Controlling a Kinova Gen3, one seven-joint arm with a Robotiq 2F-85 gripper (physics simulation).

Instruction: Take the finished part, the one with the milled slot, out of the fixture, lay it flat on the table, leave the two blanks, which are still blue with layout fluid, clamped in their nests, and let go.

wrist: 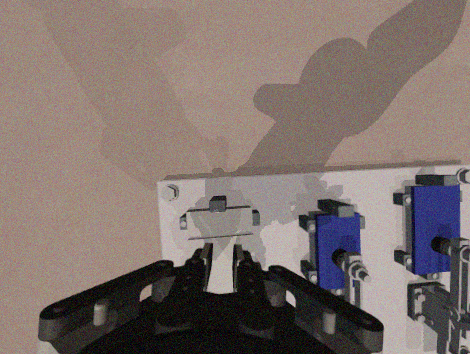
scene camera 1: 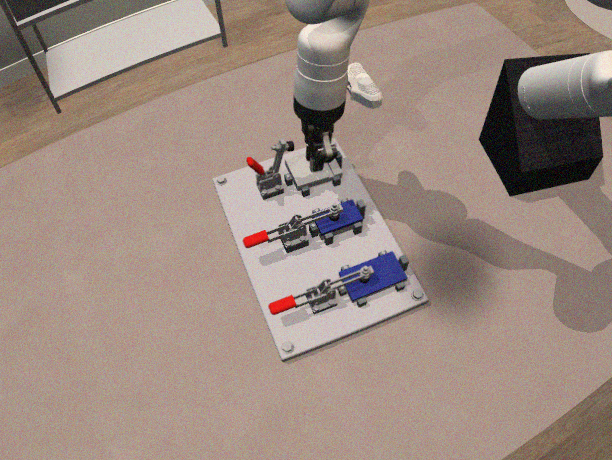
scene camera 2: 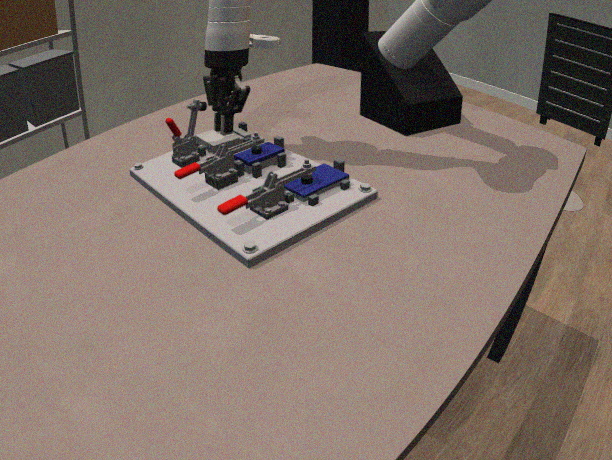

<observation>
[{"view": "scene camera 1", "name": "my gripper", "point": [314, 164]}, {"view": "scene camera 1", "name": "finished part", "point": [299, 168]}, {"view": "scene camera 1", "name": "blue blank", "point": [388, 272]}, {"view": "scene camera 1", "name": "blue blank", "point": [350, 215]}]
</observation>
